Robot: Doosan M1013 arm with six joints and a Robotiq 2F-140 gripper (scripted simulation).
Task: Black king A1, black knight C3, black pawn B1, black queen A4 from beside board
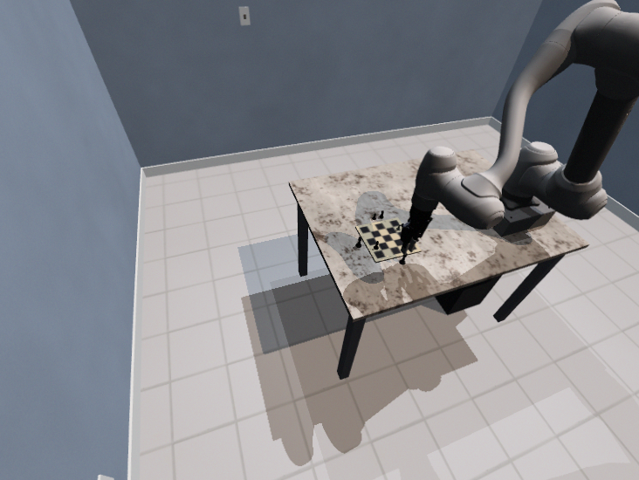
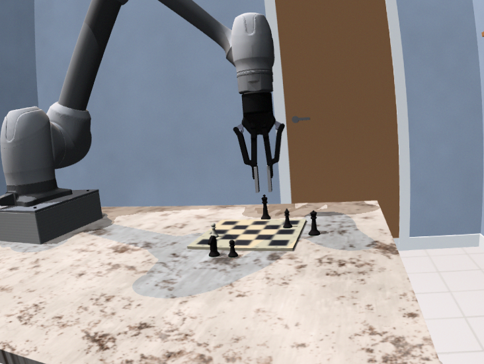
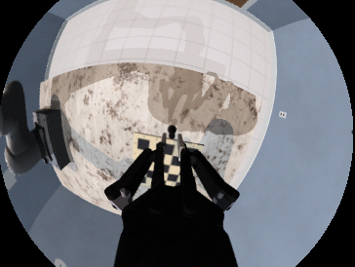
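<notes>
My hand is 7 cm above the black king. From my hand the other things lie so: small chessboard 1 cm ahead, 14 cm to the right, 10 cm below; white pawn 6 cm behind, 18 cm to the right, 8 cm below; black pawn 2 cm ahead, 28 cm to the right, 9 cm below.
</notes>
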